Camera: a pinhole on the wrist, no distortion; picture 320 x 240 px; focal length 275.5 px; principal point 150.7 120.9 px. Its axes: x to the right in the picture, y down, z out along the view. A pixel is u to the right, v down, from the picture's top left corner.
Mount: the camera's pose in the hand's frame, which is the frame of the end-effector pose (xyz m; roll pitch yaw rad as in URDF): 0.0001 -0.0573 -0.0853 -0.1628 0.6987 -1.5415
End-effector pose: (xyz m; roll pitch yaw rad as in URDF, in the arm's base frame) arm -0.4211 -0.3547 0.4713 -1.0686 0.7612 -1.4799
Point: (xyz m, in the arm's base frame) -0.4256 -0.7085 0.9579
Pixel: 225.7 27.0
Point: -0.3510 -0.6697 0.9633
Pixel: 185.1 14.8
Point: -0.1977 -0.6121 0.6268
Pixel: 30.1 139.0
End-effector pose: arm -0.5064 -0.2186 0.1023 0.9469 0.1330 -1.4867
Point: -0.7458 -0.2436 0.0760
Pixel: 56.8 81.0
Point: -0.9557 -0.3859 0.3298
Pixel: outside the picture
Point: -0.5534 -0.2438 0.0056
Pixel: 123.2 177.1
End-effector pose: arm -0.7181 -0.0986 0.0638 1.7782 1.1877 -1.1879
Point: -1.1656 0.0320 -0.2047
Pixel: 73.6 142.6
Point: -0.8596 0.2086 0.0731
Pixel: outside the picture
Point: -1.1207 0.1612 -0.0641
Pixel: 116.3 55.8
